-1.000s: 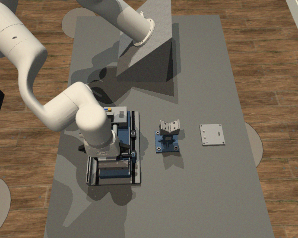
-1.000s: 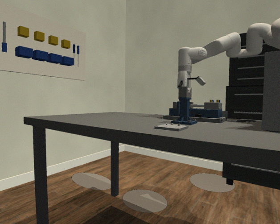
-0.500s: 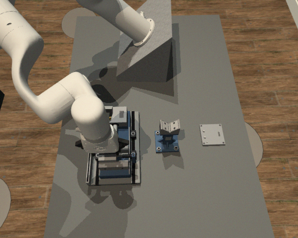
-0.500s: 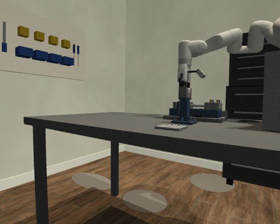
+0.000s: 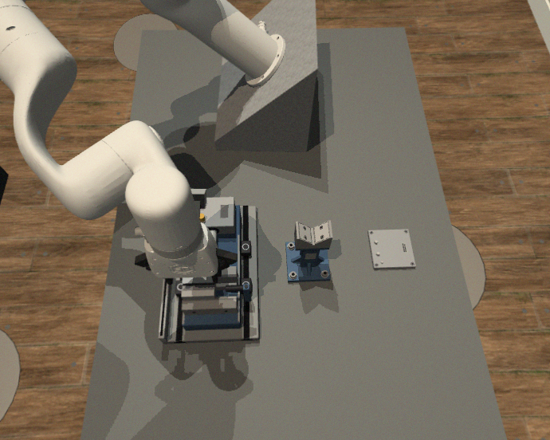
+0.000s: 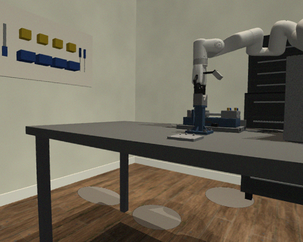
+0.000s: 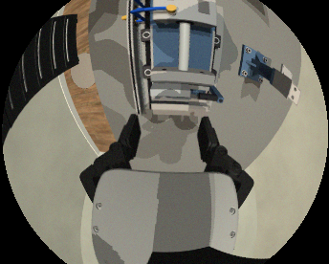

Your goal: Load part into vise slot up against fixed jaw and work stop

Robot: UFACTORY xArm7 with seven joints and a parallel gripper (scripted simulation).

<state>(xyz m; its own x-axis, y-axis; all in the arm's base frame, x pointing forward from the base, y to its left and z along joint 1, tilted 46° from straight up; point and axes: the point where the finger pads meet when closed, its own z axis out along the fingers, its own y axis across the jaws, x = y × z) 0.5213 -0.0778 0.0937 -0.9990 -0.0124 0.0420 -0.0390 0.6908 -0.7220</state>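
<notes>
My hand is 80 mm above the part. From my hand the other things lie so: moving jaw (30 mm behind, 20 mm to the left, 100 mm below); fixed jaw (30 mm ahead, 20 mm to the left, 100 mm below); work stop (70 mm to the left, 90 mm below).
</notes>
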